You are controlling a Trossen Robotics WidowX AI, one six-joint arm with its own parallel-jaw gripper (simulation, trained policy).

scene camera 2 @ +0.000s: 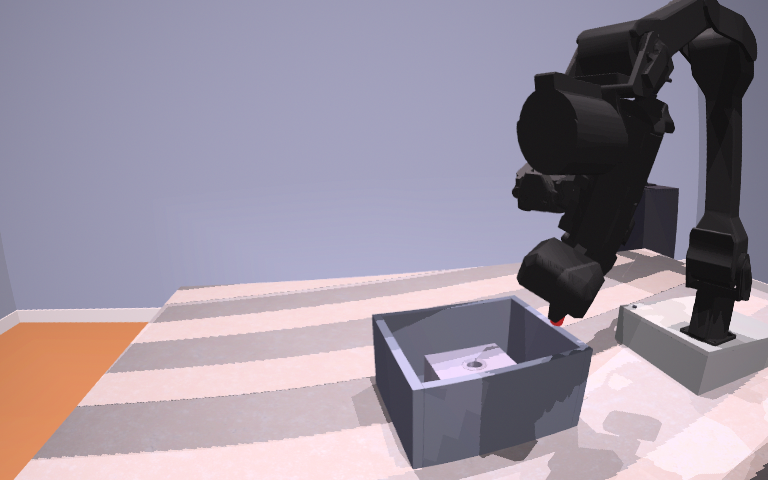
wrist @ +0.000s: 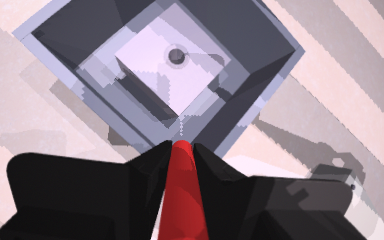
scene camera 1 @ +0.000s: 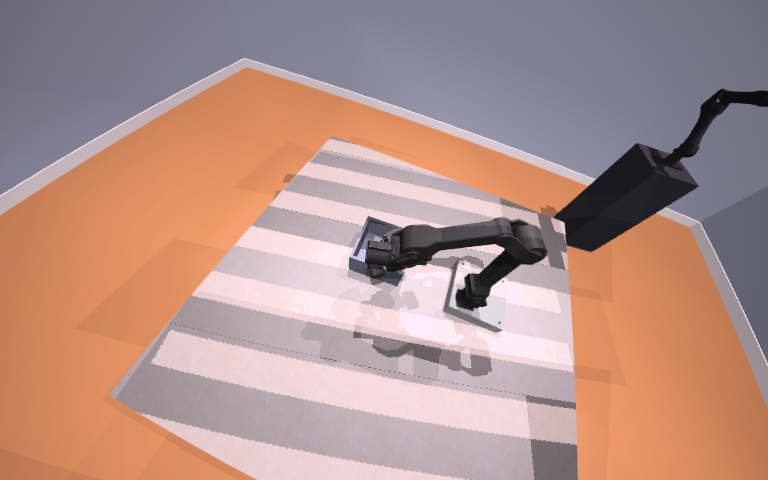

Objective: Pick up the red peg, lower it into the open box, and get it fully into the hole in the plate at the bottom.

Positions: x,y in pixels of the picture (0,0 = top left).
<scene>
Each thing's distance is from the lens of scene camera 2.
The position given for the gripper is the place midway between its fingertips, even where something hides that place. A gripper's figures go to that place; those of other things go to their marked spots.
gripper (scene camera 2: 555,316): 44 cm
pale plate (scene camera 2: 456,363): 51 cm
grey box (scene camera 2: 442,421): 41 cm
The marked spots on the pale plate and the grey box are 12 cm apart.
</scene>
